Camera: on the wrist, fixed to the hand. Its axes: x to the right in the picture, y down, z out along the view.
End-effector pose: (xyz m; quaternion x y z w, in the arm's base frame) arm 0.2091 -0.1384 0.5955 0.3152 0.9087 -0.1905 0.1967
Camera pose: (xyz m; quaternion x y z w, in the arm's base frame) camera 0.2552 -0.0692 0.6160 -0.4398 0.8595 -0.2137 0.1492
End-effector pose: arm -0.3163 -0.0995 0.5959 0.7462 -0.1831 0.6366 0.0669
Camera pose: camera -0.3806 -0.1548 0.5844 0.7248 0.3065 0.3011 0.5385
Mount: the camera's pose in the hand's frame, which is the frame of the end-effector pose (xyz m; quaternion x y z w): -0.0087 0.0757 -0.0390 -0.1031 -0.1176 -0.6841 0.7124
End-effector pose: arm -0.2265 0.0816 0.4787 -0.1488 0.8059 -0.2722 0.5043
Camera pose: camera -0.2548 0.1585 0.4539 -0.7413 0.4411 -0.4383 0.2525
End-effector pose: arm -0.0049 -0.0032 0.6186 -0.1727 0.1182 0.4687 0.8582
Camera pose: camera -0.0751 0.0122 0.5721 -0.2373 -0.1832 -0.2207 0.9281
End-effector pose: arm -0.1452 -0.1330 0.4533 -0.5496 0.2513 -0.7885 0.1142
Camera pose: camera -0.1853 -0.1826 0.3962 0.6680 0.1291 0.5493 0.4852
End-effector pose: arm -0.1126 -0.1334 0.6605 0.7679 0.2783 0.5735 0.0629
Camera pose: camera -0.1231 -0.2098 0.6977 0.4176 0.6571 0.3039 0.5491
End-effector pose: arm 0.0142 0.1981 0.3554 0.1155 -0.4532 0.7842 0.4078
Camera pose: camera -0.0292 0.2054 0.2820 0.4425 -0.3727 0.2194 0.7856
